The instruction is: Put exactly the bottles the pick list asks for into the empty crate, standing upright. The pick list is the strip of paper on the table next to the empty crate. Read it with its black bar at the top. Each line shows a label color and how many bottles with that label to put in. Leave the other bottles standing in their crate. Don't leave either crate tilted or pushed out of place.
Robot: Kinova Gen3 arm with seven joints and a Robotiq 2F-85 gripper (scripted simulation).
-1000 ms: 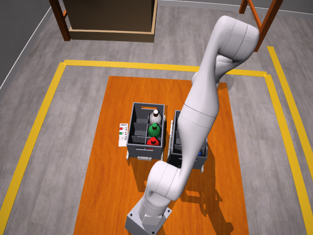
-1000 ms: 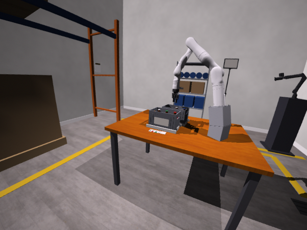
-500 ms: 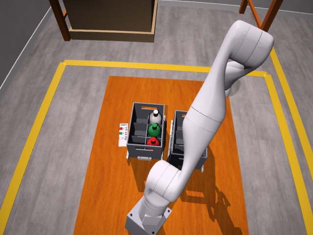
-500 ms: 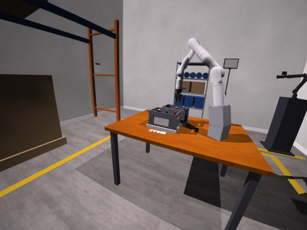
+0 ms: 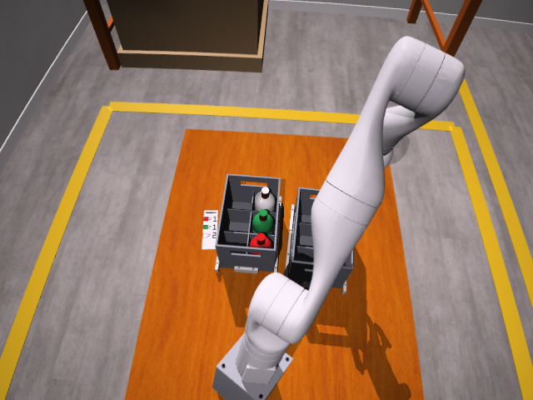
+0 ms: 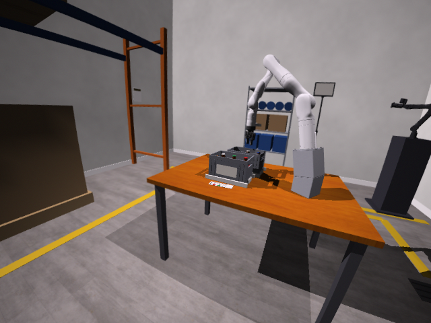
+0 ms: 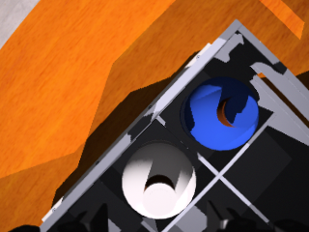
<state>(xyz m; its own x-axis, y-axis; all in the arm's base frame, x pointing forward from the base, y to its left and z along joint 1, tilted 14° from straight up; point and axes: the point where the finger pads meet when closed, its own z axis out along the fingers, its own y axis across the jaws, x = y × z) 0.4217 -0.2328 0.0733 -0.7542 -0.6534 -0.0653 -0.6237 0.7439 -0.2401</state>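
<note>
The blue bottle is 14 cm below my hand, 9 cm behind it and 1 cm to the left of it. The rest, counted from my hand: pick list: 43 cm to the left, 23 cm below, 7 cm ahead; then green bottle: 24 cm to the left, 14 cm below, 5 cm ahead; then red bottle: 24 cm to the left, 14 cm below, 4 cm behind.
</note>
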